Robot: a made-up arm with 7 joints.
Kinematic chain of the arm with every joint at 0, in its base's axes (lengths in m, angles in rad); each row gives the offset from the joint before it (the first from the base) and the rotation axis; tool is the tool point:
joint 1: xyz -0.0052 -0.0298 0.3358 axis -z
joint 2: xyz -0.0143 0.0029 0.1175 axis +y
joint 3: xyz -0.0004 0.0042 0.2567 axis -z
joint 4: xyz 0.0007 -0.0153 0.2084 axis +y
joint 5: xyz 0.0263 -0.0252 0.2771 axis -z
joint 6: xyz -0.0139 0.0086 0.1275 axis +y
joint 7: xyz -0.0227 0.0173 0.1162 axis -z
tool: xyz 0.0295 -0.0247 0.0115
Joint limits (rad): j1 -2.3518..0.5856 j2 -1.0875..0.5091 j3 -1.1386..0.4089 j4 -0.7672..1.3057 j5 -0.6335..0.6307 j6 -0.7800..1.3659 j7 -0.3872..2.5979
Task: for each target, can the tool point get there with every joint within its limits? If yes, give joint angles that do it. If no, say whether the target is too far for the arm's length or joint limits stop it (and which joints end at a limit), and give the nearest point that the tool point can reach.
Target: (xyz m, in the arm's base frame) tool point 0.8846 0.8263 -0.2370
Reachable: no: too far | nearest point 0.4870 0.4437 0.6263 | short by 1.025 m
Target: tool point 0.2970 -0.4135 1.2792
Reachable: yes | joints -2.0882 -0.7832 0.1718 0.6379 0.1618 -0.2739 1.2924
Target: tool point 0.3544 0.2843 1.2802
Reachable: yes | joints -0.9868 0.3619 0.2843 0.4668 -0.4393 -0.5991 0.3886
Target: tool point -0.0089 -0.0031 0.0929
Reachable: no: joint limits stop it (at a limit: joint 2, joint 4, joint 6, joint 7) | nearest point -0.0854 0.5490 0.6210 | short by 0.768 m
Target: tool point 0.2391 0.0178 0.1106
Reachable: no: joint limits stop it (at a limit: joint 2, joint 4, joint 6, joint 7) | nearest point 0.5686 0.0820 0.6208 | short by 0.611 m
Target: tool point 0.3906 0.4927 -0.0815
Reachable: no: joint limits stop it (at a limit: joint 2, joint 4, joint 6, joint 7) | nearest point 0.3925 0.4951 0.6138 | short by 0.695 m
